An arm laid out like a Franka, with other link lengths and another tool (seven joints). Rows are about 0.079 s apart.
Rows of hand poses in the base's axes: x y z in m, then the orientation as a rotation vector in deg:
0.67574, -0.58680, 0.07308, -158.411, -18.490, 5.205
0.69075, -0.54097, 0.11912, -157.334, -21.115, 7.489
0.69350, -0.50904, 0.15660, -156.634, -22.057, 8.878
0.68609, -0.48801, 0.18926, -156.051, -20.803, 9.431
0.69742, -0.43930, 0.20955, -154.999, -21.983, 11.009
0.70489, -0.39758, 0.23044, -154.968, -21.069, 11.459
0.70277, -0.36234, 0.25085, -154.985, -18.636, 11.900
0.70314, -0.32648, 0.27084, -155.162, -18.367, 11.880
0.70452, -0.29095, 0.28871, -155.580, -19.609, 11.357
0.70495, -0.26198, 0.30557, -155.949, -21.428, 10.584
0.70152, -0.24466, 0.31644, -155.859, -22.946, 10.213
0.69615, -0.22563, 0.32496, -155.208, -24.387, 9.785
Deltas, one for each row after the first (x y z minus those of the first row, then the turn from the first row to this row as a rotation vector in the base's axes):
0.01501, 0.04583, 0.04604, 0.575, 1.342, 2.174
0.01776, 0.07776, 0.08352, 1.000, 2.257, 3.051
0.01035, 0.09879, 0.11618, 1.619, 2.894, 2.285
0.02168, 0.14750, 0.13647, 2.324, 3.960, 3.383
0.02915, 0.18922, 0.15736, 2.377, 4.407, 2.801
0.02703, 0.22446, 0.17777, 2.507, 5.055, 1.148
0.02740, 0.26032, 0.19776, 2.357, 5.054, 0.946
0.02878, 0.29585, 0.21563, 1.921, 4.457, 1.725
0.02921, 0.32482, 0.23249, 1.504, 3.614, 2.875
0.02578, 0.34214, 0.24336, 1.494, 3.154, 3.894
0.02041, 0.36117, 0.25188, 2.037, 2.740, 4.894

